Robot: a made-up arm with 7 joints. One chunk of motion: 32 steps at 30 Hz.
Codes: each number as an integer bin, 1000 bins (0 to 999) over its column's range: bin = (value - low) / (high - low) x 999, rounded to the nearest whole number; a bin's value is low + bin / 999 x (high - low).
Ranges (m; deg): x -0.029..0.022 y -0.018..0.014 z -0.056..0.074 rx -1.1..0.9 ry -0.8..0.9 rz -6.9..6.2
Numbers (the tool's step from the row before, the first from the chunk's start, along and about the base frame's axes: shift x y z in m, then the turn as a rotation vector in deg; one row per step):
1: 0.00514 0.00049 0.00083 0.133 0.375 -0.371
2: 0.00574 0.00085 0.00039 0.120 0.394 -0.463
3: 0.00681 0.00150 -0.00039 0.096 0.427 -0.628
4: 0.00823 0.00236 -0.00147 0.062 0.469 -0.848
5: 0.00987 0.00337 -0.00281 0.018 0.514 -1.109
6: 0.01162 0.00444 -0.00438 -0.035 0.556 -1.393
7: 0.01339 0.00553 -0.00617 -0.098 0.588 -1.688
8: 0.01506 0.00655 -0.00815 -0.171 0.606 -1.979
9: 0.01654 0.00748 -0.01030 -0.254 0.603 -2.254
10: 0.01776 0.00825 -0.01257 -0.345 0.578 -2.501
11: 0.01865 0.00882 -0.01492 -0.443 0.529 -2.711
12: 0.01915 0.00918 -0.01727 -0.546 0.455 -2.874
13: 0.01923 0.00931 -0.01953 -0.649 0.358 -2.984
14: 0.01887 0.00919 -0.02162 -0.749 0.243 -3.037
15: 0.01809 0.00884 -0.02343 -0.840 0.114 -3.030
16: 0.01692 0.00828 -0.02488 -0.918 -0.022 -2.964
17: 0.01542 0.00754 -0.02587 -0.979 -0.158 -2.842
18: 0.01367 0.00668 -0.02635 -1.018 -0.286 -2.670
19: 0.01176 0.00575 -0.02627 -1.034 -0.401 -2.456
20: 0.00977 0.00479 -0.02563 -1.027 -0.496 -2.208
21: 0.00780 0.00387 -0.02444 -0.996 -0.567 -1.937
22: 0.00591 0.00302 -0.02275 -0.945 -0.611 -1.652
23: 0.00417 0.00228 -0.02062 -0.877 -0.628 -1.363
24: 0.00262 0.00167 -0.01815 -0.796 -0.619 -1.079
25: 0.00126 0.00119 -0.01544 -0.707 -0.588 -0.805
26: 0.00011 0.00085 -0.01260 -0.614 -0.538 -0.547
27: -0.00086 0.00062 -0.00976 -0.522 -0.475 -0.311
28: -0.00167 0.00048 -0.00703 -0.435 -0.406 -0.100
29: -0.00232 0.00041 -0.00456 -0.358 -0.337 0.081
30: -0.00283 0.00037 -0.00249 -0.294 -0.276 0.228
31: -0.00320 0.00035 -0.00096 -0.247 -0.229 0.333
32: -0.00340 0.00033 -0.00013 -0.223 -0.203 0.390
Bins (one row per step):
1: 669 577 437 616 690 498
2: 680 588 433 609 702 491
3: 701 609 427 597 721 478
4: 729 636 419 580 746 462
5: 761 667 409 558 772 442
6: 796 701 397 532 797 420
7: 830 735 383 500 816 397
8: 863 766 368 464 826 375
9: 892 795 351 423 824 354
10: 916 819 334 377 810 335
11: 933 837 316 328 781 319
12: 943 849 298 277 737 307
13: 945 853 280 225 680 299
14: 938 849 264 175 613 295
15: 922 838 250 130 537 295
16: 899 820 239 91 457 300
17: 870 797 232 60 377 309
18: 836 770 228 41 302 323
19: 798 741 228 33 234 339
20: 759 711 233 36 179 358
21: 721 683 243 52 137 378
22: 684 656 256 77 111 400
23: 650 633 272 111 101 422
24: 619 614 291 152 106 444
25: 593 599 312 196 125 465
26: 570 588 334 243 154 484
27: 551 581 355 289 191 502
28: 535 577 376 332 232 519
29: 523 575 395 371 272 532
30: 513 573 411 403 308 544
31: 505 573 423 426 336 552
32: 501 572 429 438 351 556

